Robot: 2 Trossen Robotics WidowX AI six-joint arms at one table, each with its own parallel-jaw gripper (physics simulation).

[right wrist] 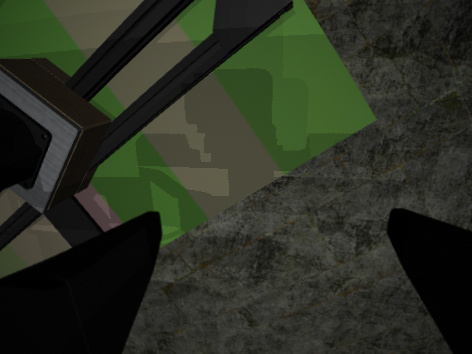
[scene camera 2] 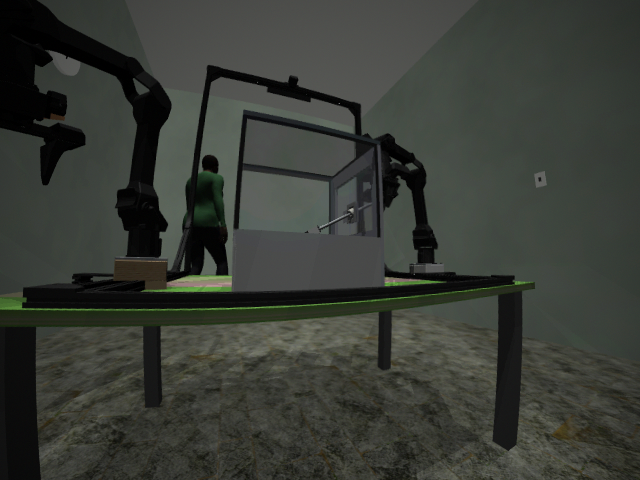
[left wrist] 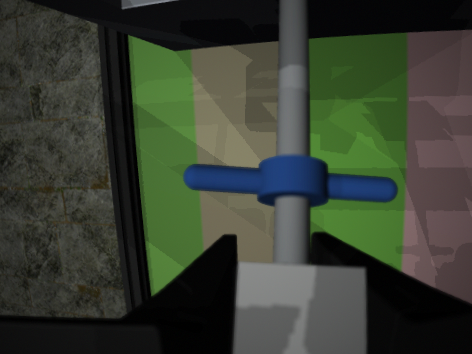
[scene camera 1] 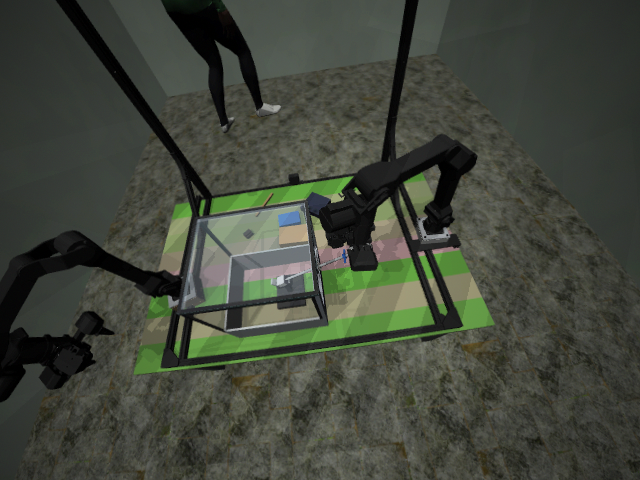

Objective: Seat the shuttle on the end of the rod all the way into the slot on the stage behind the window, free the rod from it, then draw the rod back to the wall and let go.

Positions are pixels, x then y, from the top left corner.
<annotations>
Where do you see a grey rod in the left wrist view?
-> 288,299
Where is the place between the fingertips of my left gripper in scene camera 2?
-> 385,209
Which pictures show my left gripper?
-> Scene camera 2, the left wrist view and scene camera 1 only.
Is my right gripper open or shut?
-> Open.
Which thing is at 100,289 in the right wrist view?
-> My right gripper.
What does my right gripper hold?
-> Nothing.
</annotations>
